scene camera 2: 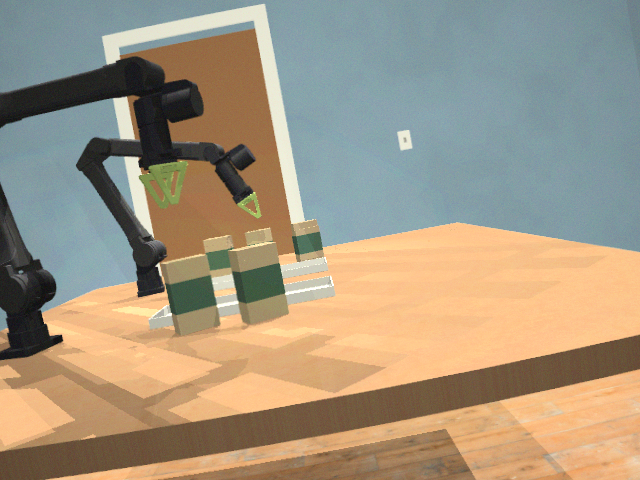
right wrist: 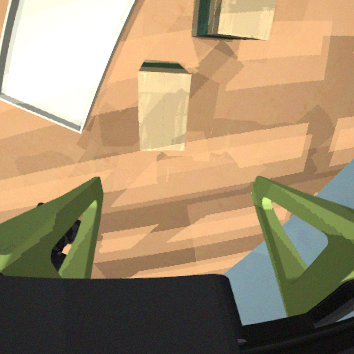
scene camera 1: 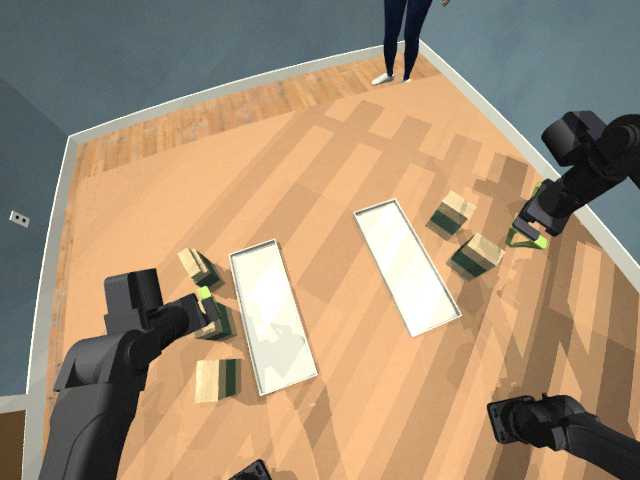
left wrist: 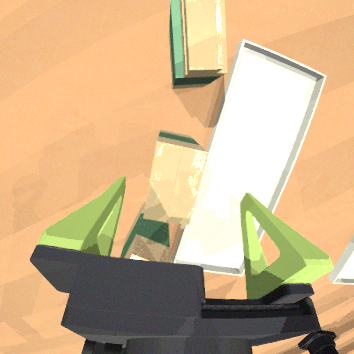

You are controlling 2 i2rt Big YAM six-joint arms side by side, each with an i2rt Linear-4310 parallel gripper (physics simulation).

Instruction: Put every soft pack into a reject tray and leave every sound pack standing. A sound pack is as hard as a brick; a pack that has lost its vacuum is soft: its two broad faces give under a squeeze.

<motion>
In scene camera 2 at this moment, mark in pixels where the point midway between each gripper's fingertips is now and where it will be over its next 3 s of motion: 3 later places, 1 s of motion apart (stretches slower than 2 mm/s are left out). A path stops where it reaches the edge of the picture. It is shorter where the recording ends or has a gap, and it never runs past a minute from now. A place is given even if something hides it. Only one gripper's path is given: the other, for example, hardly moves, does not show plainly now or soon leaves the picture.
The left gripper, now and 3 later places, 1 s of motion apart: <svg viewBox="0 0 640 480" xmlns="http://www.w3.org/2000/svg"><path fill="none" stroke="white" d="M259 217L259 225L216 221L222 230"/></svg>
</motion>
